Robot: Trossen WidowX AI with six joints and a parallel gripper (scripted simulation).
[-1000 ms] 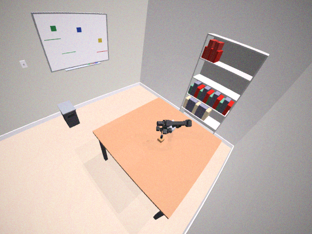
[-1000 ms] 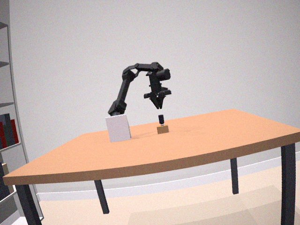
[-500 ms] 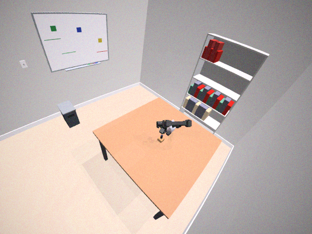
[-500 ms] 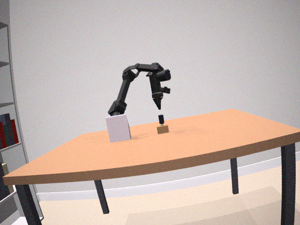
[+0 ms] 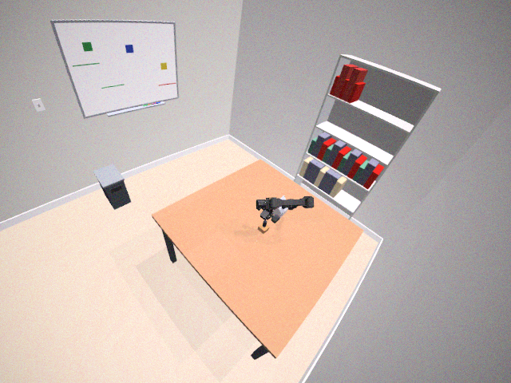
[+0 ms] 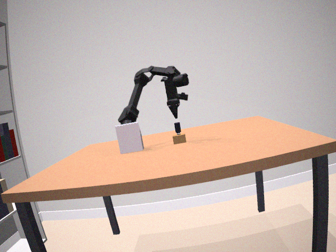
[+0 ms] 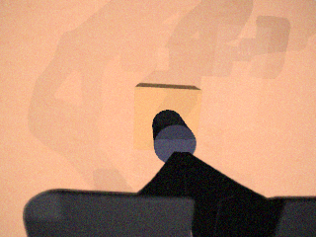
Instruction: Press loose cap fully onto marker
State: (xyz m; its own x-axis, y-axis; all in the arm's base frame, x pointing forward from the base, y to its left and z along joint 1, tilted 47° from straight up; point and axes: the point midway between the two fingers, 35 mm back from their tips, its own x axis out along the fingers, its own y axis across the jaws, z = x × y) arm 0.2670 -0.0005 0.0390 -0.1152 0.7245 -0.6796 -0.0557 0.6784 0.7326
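The dark cap lies 5 cm below my gripper tip. Round my gripper tip: dark marker 6 cm below; then tan holder block 11 cm below.
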